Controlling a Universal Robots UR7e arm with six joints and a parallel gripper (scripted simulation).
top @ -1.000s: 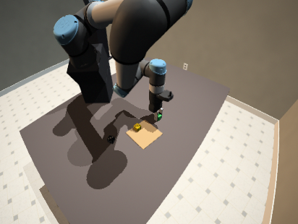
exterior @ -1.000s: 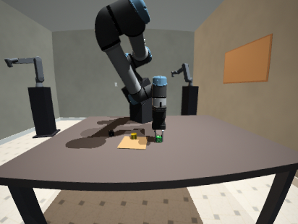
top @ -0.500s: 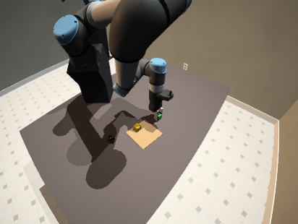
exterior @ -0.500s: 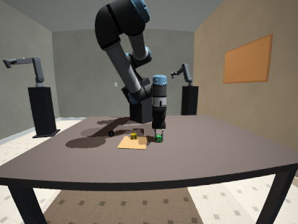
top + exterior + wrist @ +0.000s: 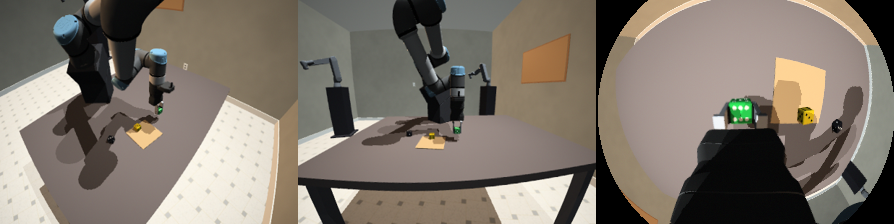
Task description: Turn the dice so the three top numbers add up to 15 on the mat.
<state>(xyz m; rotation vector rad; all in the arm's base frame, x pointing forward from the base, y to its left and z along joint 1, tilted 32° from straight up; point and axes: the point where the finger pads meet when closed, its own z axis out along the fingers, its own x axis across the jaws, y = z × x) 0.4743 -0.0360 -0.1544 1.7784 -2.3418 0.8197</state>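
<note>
Right now my hand is 130 mm to the left of the tan mat, 70 mm above it and 30 mm past it. Round my hand: black die 250 mm to the right, 160 mm behind, 50 mm below; then yellow die 120 mm to the right, 70 mm behind, 50 mm below; then green die right at my hand.
</note>
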